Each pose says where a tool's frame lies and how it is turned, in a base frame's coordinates. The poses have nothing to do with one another.
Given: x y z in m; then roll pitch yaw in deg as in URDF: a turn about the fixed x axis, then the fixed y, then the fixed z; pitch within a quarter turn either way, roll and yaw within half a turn.
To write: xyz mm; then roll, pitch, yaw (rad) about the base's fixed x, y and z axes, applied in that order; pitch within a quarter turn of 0, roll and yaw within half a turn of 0. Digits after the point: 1 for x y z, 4 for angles.
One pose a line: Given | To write
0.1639, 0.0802, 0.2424, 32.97, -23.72, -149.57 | 163.9, 80.2, 242.4, 0.5754, -0.4140, -2.6105
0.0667, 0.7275, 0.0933, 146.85, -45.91, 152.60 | 66.7, 727.5, 93.3, 2.5630, -0.8013, 2.6634
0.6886, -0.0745, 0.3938, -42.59, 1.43, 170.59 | 688.6, -74.5, 393.8, -0.7433, 0.0250, 2.9774
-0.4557, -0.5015, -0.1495, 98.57, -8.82, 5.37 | -455.7, -501.5, -149.5, 1.7204, -0.1539, 0.0937
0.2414, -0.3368, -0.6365, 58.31, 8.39, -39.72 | 241.4, -336.8, -636.5, 1.0177, 0.1464, -0.6932
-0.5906, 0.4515, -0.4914, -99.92, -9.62, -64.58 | -590.6, 451.5, -491.4, -1.7439, -0.1679, -1.1271
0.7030, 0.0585, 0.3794, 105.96, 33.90, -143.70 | 703.0, 58.5, 379.4, 1.8494, 0.5917, -2.5080
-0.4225, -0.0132, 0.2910, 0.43, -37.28, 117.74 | -422.5, -13.2, 291.0, 0.0075, -0.6507, 2.0550
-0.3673, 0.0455, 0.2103, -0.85, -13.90, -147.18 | -367.3, 45.5, 210.3, -0.0148, -0.2426, -2.5688
